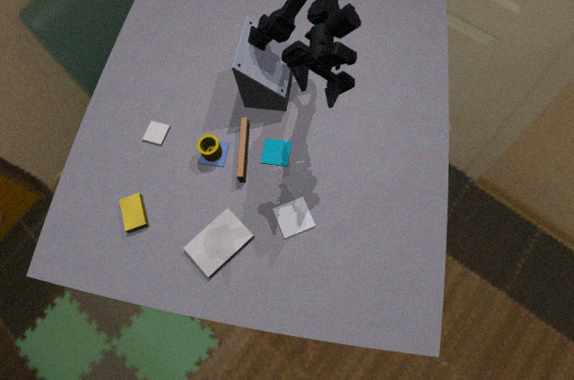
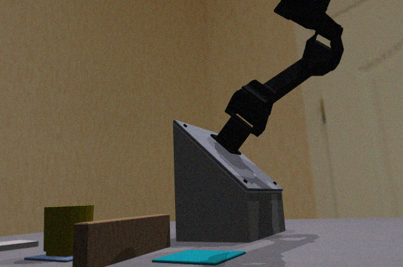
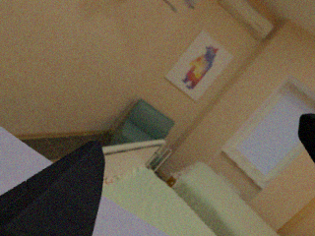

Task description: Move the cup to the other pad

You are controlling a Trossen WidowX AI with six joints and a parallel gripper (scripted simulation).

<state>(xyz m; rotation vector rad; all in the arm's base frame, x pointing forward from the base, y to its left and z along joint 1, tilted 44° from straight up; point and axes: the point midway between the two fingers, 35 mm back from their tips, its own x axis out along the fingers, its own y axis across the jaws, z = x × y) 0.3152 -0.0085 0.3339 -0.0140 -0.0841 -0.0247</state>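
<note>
Now: the yellow cup 39 cm below my gripper tip, 35 cm to the right of it and 3 cm behind it. Also, from my gripper tip: cyan pad: 43 cm below, 14 cm to the right, 5 cm behind; then wooden bar: 41 cm below, 25 cm to the right, 4 cm behind.
</note>
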